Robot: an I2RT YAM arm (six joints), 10 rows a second.
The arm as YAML. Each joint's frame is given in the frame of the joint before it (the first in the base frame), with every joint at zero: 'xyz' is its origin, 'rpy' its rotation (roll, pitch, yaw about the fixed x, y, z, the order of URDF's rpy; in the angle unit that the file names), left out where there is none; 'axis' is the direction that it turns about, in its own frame. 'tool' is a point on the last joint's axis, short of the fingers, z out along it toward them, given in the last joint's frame.
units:
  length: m
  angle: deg
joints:
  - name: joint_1
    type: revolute
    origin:
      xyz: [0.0, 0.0, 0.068]
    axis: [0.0, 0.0, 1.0]
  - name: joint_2
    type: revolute
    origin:
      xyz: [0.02, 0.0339, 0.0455]
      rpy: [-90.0, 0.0, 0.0]
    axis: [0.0, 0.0, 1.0]
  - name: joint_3
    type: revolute
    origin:
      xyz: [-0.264, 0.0, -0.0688]
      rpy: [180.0, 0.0, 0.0]
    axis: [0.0, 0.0, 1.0]
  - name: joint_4
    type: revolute
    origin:
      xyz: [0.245, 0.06, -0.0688]
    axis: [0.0, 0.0, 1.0]
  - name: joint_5
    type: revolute
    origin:
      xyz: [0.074, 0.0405, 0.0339]
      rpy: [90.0, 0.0, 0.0]
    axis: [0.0, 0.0, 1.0]
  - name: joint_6
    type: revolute
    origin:
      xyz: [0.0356, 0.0, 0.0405]
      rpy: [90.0, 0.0, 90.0]
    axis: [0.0, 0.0, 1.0]
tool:
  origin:
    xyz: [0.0, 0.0, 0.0]
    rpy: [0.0, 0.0, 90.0]
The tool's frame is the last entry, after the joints.
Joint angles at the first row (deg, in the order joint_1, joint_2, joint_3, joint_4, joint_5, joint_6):
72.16 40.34 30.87 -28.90 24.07 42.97
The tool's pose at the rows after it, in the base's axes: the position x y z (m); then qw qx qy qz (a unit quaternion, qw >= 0):
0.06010 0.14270 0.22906 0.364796 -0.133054 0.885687 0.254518
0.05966 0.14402 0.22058 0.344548 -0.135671 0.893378 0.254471
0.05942 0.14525 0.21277 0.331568 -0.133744 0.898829 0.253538
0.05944 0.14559 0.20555 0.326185 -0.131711 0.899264 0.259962
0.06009 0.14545 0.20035 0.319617 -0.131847 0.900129 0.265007
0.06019 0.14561 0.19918 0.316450 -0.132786 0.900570 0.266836
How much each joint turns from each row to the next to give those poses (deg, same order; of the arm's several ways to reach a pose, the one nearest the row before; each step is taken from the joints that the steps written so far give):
0.06 0.88 -0.79 -0.82 -1.52 1.75
-0.11 0.87 -1.14 0.32 -1.96 0.99
0.01 0.82 -1.18 0.79 -0.99 1.04
-0.16 0.07 -1.67 1.98 -0.86 0.44
-0.51 0.06 -1.17 1.36 -1.24 0.01
-0.13 0.09 -0.22 0.29 -0.52 0.00

